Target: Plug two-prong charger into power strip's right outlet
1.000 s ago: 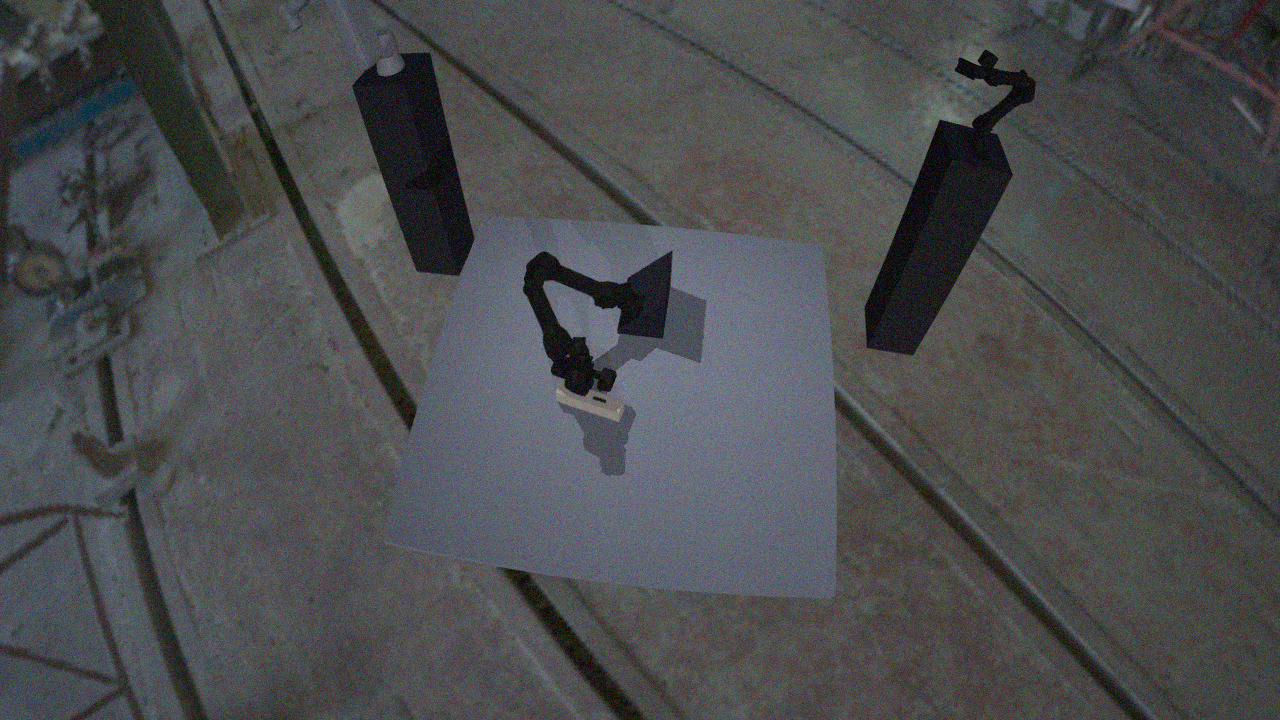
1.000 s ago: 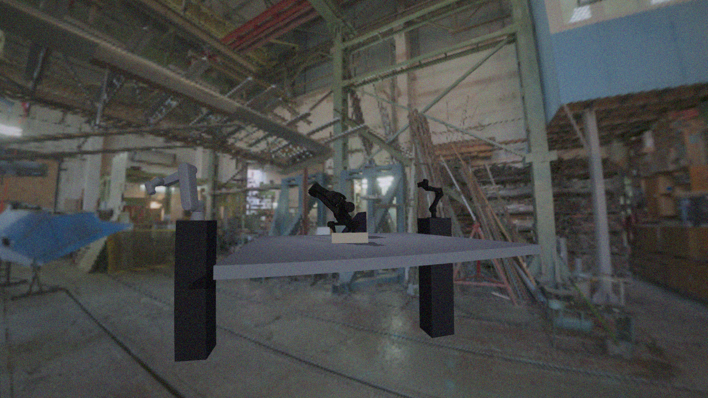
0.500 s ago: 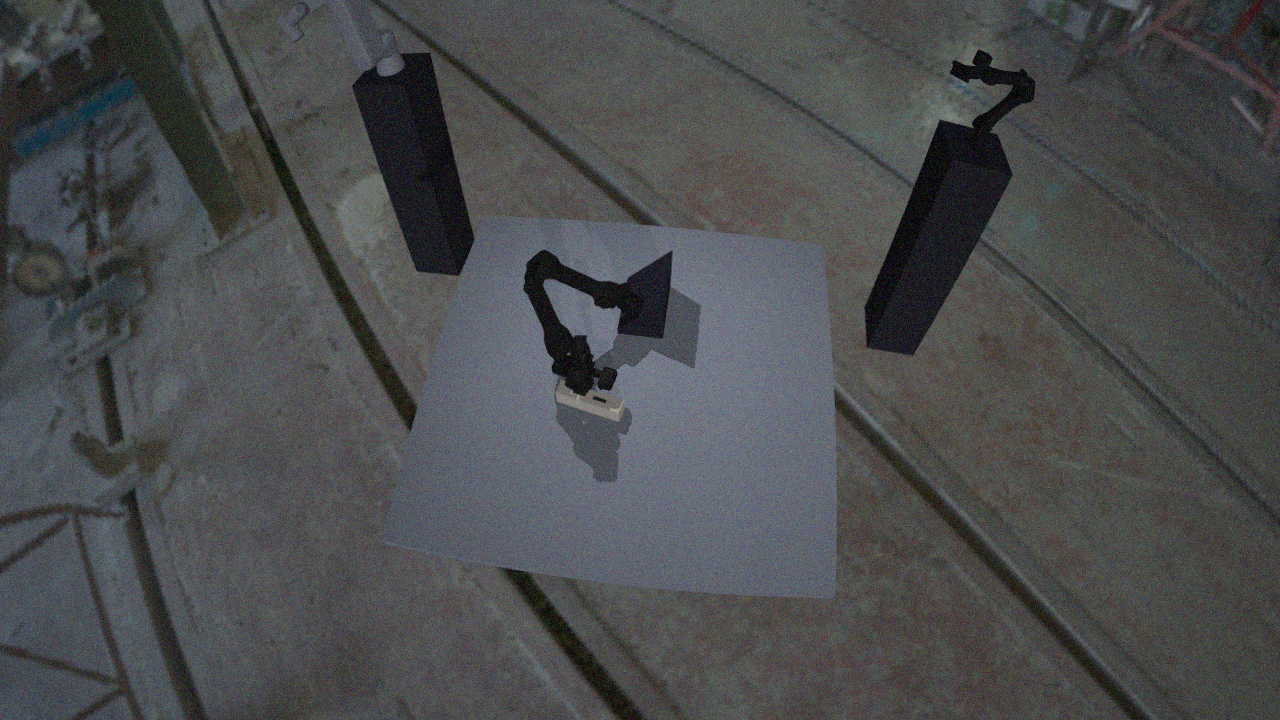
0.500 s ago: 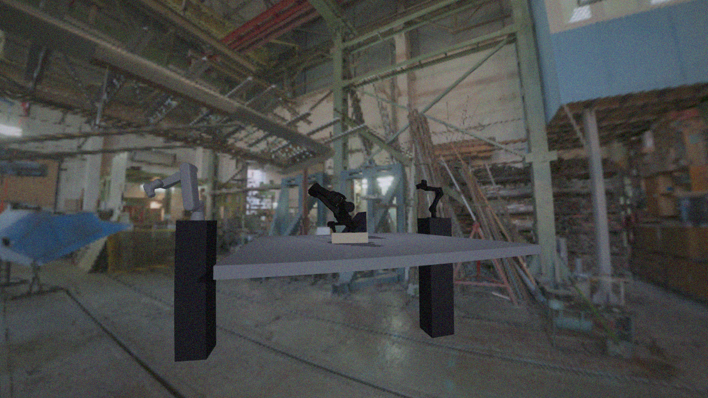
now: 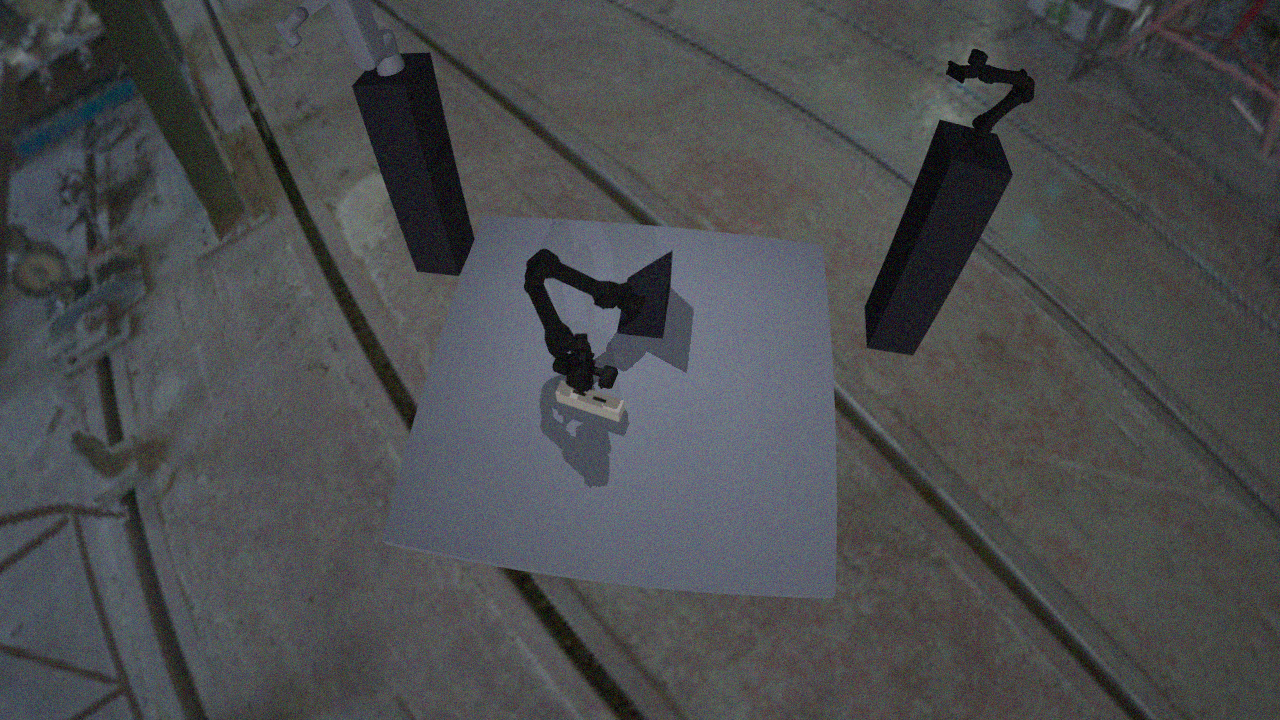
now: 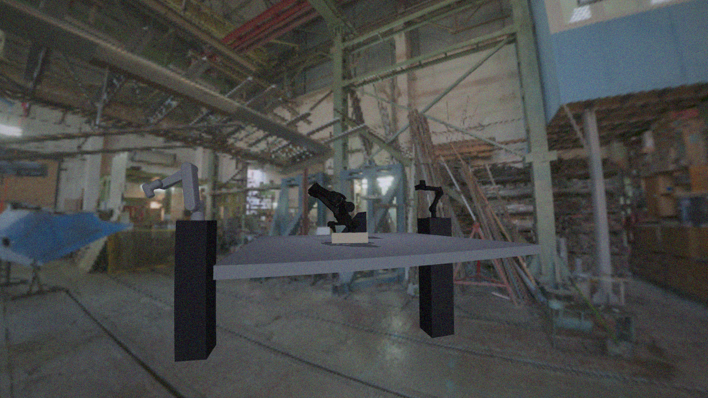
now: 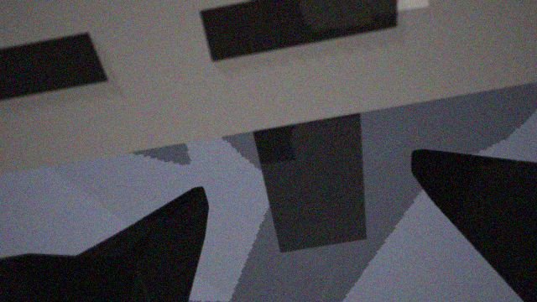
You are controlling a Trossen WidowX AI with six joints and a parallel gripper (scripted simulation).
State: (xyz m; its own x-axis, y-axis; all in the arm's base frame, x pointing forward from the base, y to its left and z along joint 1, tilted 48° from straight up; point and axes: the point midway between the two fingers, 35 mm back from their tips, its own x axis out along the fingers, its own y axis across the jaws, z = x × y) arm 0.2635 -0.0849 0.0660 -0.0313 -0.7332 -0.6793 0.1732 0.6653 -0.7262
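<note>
The black two-prong charger is 3 cm ahead of my gripper tip and 1 cm above it.
</note>
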